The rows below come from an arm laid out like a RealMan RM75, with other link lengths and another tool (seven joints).
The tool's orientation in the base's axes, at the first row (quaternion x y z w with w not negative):
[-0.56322 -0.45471 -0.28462 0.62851]
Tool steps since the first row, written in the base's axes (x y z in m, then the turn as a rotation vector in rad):
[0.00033 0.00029 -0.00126 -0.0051 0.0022 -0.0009]
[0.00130 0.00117 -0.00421 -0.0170 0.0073 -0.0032]
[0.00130 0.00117 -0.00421 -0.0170 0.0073 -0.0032]
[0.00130 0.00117 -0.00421 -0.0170 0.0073 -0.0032]
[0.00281 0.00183 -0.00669 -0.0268 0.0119 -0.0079]
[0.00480 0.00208 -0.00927 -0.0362 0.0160 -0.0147]
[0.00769 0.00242 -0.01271 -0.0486 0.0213 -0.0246]
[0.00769 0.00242 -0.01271 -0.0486 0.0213 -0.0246]
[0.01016 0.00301 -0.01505 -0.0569 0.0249 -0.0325]
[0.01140 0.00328 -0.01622 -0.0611 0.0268 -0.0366]
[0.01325 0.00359 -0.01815 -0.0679 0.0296 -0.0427]
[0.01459 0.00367 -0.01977 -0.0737 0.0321 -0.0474]
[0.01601 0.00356 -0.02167 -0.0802 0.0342 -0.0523]
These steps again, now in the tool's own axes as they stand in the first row. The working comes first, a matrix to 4 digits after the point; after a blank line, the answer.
The tool's axes in the first row as the columns of a matrix, in the base's axes (used below as rounded here):
[0.4245 0.8700 -0.2510]
[0.1544 0.2036 0.9668]
[0.8922 -0.4491 -0.0479]

[-0.00094 0.00091 0.00026 -0.0026 -0.0036 0.0035]
[-0.00302 0.00326 0.00101 -0.0089 -0.0119 0.0115]
[-0.00302 0.00326 0.00101 -0.0089 -0.0119 0.0115]
[-0.00302 0.00326 0.00101 -0.0089 -0.0119 0.0115]
[-0.00449 0.00582 0.00138 -0.0166 -0.0173 0.0186]
[-0.00591 0.00876 0.00125 -0.0260 -0.0216 0.0253]
[-0.00770 0.01289 0.00102 -0.0393 -0.0269 0.0340]
[-0.00770 0.01289 0.00102 -0.0393 -0.0269 0.0340]
[-0.00865 0.01621 0.00108 -0.0493 -0.0298 0.0399]
[-0.00913 0.01787 0.00109 -0.0545 -0.0313 0.0430]
[-0.01001 0.02041 0.00101 -0.0624 -0.0339 0.0477]
[-0.01088 0.02232 0.00083 -0.0686 -0.0363 0.0518]
[-0.01199 0.02439 0.00046 -0.0754 -0.0393 0.0557]

